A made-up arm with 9 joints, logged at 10 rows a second.
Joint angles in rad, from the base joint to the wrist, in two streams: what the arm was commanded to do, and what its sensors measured. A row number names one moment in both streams.
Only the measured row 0 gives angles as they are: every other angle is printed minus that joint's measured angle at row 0.
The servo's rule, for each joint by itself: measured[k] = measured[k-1] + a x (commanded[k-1-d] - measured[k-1]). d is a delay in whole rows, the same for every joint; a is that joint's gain. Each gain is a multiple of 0.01, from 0.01 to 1. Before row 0 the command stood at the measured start. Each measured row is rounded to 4 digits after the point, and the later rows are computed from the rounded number. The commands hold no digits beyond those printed.
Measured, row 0:
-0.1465 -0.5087 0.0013 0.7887 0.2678 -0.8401 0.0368 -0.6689 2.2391
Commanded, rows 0 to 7:
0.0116 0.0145 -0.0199 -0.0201 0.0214 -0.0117 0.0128 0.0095 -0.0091
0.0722 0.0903 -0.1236 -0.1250 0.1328 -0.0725 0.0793 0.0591 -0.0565
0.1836 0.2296 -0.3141 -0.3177 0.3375 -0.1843 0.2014 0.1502 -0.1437
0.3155 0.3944 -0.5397 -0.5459 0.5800 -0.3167 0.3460 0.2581 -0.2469
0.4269 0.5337 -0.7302 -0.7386 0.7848 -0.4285 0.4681 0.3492 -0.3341
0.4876 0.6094 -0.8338 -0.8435 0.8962 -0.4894 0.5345 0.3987 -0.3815
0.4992 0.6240 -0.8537 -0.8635 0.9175 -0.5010 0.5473 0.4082 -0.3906
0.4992 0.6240 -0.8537 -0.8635 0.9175 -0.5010 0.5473 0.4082 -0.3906
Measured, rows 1 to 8:
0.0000 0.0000 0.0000 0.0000 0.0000 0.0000 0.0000 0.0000 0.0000
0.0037 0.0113 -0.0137 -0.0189 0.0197 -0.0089 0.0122 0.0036 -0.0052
0.0256 0.0729 -0.0895 -0.1186 0.1238 -0.0572 0.0759 0.0247 -0.0344
0.0762 0.1951 -0.2445 -0.3058 0.3204 -0.1538 0.1951 0.0724 -0.0967
0.1528 0.3506 -0.4482 -0.5315 0.5592 -0.2776 0.3385 0.1430 -0.1823
0.2405 0.4934 -0.6428 -0.7262 0.7668 -0.3923 0.4616 0.2214 -0.2688
0.3196 0.5839 -0.7746 -0.8365 0.8858 -0.4661 0.5309 0.2888 -0.3330
0.3771 0.6152 -0.8292 -0.8619 0.9150 -0.4926 0.5465 0.3342 -0.3658
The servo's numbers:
d 1
a 0.32 0.78 0.69 0.94 0.92 0.76 0.95 0.38 0.57

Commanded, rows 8 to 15:
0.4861 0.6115 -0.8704 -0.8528 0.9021 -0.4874 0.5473 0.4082 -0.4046
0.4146 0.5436 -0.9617 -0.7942 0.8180 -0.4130 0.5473 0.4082 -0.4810
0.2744 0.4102 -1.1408 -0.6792 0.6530 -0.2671 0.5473 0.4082 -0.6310
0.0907 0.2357 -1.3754 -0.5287 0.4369 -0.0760 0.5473 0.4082 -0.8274
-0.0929 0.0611 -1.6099 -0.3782 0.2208 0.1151 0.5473 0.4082 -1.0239
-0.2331 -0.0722 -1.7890 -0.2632 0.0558 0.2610 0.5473 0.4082 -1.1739
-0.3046 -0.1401 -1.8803 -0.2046 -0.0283 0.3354 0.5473 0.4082 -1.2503
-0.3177 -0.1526 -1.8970 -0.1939 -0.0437 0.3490 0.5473 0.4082 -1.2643
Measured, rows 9 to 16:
0.4162 0.6221 -0.8461 -0.8634 0.9173 -0.4990 0.5473 0.3623 -0.3799
0.4386 0.6138 -0.8629 -0.8534 0.9033 -0.4902 0.5473 0.3797 -0.3940
0.4309 0.5590 -0.9311 -0.7978 0.8248 -0.4315 0.5473 0.3905 -0.4436
0.3808 0.4429 -1.0758 -0.6863 0.6667 -0.3066 0.5473 0.3972 -0.5504
0.2880 0.2813 -1.2825 -0.5382 0.4553 -0.1313 0.5473 0.4014 -0.7083
0.1661 0.1095 -1.5084 -0.3878 0.2396 0.0560 0.5473 0.4040 -0.8882
0.0384 -0.0322 -1.7020 -0.2707 0.0705 0.2118 0.5473 0.4056 -1.0510
-0.0714 -0.1164 -1.8250 -0.2086 -0.0204 0.3057 0.5473 0.4066 -1.1646

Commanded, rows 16 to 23:
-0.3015 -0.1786 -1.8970 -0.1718 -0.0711 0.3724 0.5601 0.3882 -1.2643
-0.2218 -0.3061 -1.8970 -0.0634 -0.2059 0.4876 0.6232 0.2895 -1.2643
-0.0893 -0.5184 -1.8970 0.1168 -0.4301 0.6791 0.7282 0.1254 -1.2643
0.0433 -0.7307 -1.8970 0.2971 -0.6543 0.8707 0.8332 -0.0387 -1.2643
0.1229 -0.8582 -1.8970 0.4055 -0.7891 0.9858 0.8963 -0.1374 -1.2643
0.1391 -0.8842 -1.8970 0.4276 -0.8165 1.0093 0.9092 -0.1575 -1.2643
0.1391 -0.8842 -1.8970 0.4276 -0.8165 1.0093 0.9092 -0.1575 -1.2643
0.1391 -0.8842 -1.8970 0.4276 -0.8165 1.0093 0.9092 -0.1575 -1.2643
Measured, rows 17 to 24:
-0.1502 -0.1446 -1.8747 -0.1948 -0.0418 0.3386 0.5473 0.4072 -1.2214
-0.1986 -0.1711 -1.8901 -0.1732 -0.0688 0.3643 0.5595 0.4000 -1.2459
-0.2060 -0.2764 -1.8949 -0.0700 -0.1949 0.4580 0.6200 0.3580 -1.2564
-0.1687 -0.4652 -1.8963 0.1056 -0.4113 0.6260 0.7228 0.2696 -1.2609
-0.1009 -0.6723 -1.8968 0.2856 -0.6349 0.8120 0.8277 0.1524 -1.2628
-0.0293 -0.8173 -1.8969 0.3983 -0.7768 0.9441 0.8929 0.0423 -1.2637
0.0246 -0.8695 -1.8970 0.4258 -0.8133 0.9937 0.9084 -0.0336 -1.2640
0.0612 -0.8810 -1.8970 0.4275 -0.8162 1.0056 0.9092 -0.0807 -1.2642

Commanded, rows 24 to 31:
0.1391 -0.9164 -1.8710 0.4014 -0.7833 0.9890 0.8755 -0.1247 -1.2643
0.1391 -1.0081 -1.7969 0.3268 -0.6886 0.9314 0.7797 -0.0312 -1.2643
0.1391 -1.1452 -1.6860 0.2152 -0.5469 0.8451 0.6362 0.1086 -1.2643
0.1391 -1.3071 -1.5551 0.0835 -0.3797 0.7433 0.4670 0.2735 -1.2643
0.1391 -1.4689 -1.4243 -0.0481 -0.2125 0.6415 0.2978 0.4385 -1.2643
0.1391 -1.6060 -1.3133 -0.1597 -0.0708 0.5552 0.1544 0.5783 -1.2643
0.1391 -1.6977 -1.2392 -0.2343 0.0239 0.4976 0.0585 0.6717 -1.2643
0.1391 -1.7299 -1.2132 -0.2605 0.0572 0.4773 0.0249 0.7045 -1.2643
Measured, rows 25 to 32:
0.0861 -0.8835 -1.8970 0.4276 -0.8165 1.0084 0.9092 -0.1099 -1.2643
0.1031 -0.9092 -1.8791 0.4030 -0.7860 0.9937 0.8772 -0.1155 -1.2643
0.1146 -0.9863 -1.8224 0.3314 -0.6964 0.9464 0.7846 -0.0835 -1.2643
0.1224 -1.1102 -1.7283 0.2222 -0.5589 0.8694 0.6436 -0.0105 -1.2643
0.1277 -1.2638 -1.6088 0.0918 -0.3940 0.7736 0.4758 0.0974 -1.2643
0.1313 -1.4238 -1.4815 -0.0397 -0.2270 0.6732 0.3067 0.2270 -1.2643
0.1338 -1.5659 -1.3654 -0.1525 -0.0833 0.5835 0.1620 0.3605 -1.2643
0.1355 -1.6687 -1.2783 -0.2294 0.0153 0.5182 0.0637 0.4788 -1.2643

